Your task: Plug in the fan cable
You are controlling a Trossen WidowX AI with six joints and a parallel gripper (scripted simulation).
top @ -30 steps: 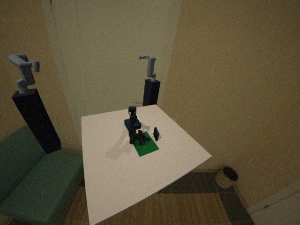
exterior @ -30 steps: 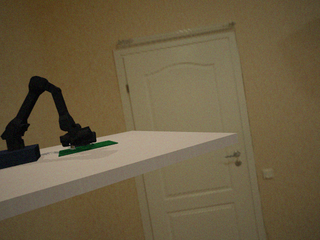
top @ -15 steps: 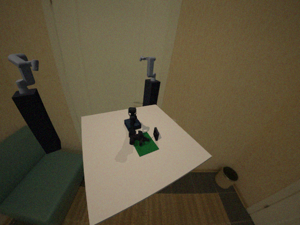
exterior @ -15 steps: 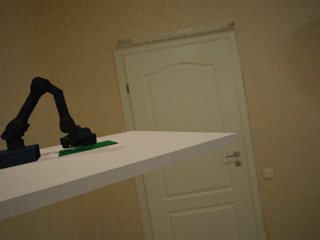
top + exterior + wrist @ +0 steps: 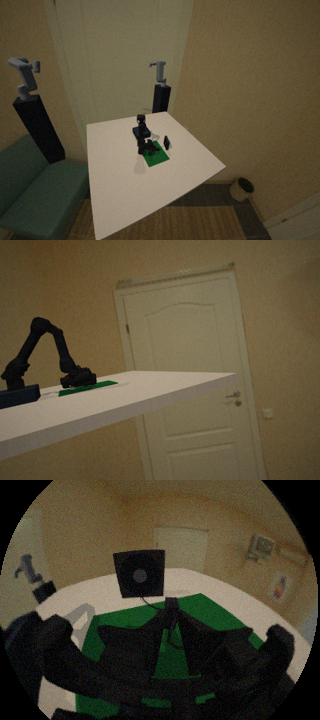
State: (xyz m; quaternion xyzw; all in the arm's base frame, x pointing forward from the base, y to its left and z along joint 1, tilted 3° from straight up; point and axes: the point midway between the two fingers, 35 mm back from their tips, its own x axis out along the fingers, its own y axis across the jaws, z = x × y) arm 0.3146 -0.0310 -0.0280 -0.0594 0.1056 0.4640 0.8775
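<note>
My gripper tip is 1 cm above the dark fan plug. From my gripper tip the other things lie so: green board: 5 cm to the right, 5 cm below; pale fan header: 8 cm behind, 3 cm below; black fan: 12 cm to the left, 3 cm above.
</note>
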